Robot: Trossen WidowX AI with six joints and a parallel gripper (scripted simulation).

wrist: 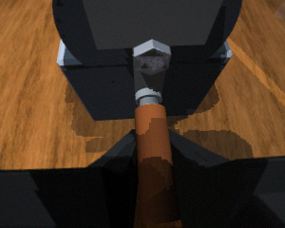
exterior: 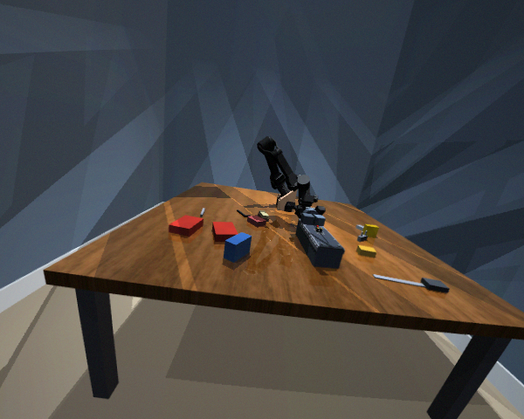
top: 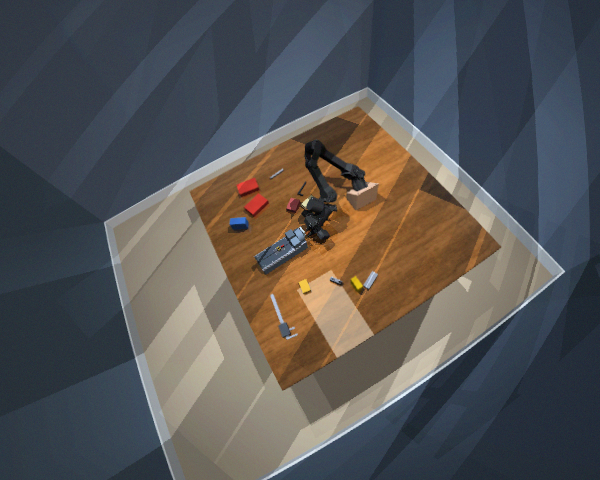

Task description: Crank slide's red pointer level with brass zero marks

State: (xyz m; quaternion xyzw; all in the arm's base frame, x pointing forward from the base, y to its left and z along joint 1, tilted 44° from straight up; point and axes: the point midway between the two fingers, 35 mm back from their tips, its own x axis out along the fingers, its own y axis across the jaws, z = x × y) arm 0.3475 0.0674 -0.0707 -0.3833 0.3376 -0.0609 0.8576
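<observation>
Now: the red pointer 140 mm ahead of my gripper tip, 30 mm to the left of it and 50 mm above it. From my gripper tip the other things lie so: pink block: 10 mm behind, 220 mm to the right, 20 mm below; ochre block: 120 mm ahead, 240 mm to the left, 20 mm below; brown crank handle: 20 mm behind, 20 mm above.
</observation>
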